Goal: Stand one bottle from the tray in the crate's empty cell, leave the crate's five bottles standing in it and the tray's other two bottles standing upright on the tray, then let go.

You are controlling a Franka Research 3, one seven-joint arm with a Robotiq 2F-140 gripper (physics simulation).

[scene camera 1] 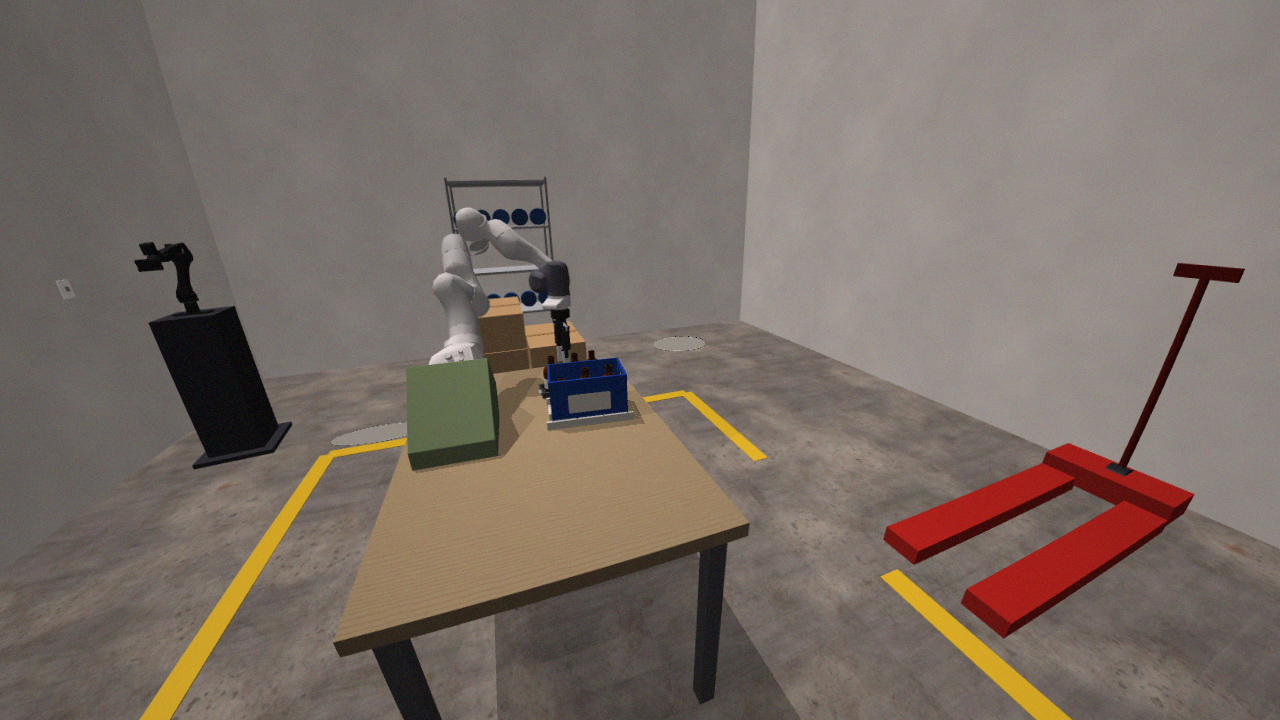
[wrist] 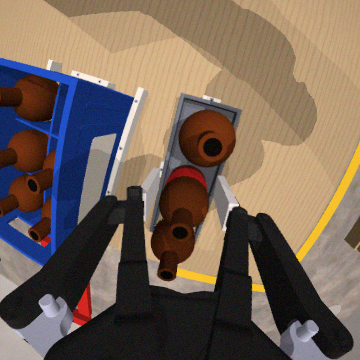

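Observation:
The grey tray [wrist: 175, 131] holds three brown bottles. The far one [wrist: 194, 132], the middle one with a red band [wrist: 183, 200] and the near one [wrist: 162, 245] look upright. My gripper [scene camera 1: 563, 352] [wrist: 186, 182] is partly open, its fingers either side of the middle bottle, with visible gaps between pads and glass. The blue crate [scene camera 1: 559, 401] [wrist: 90, 112] is left of the tray in the wrist view. Several brown bottles stand in it, one at its top corner [wrist: 39, 99] in that view. The crate's empty cell cannot be made out clearly.
A green block [scene camera 1: 447, 410] sits on the wooden table [scene camera 1: 554, 501], left of the crate in the scene view. A white strip [wrist: 125, 145] runs along the crate's side facing the tray. Cardboard boxes [scene camera 1: 503, 329] and a shelf rack [scene camera 1: 496, 182] stand behind.

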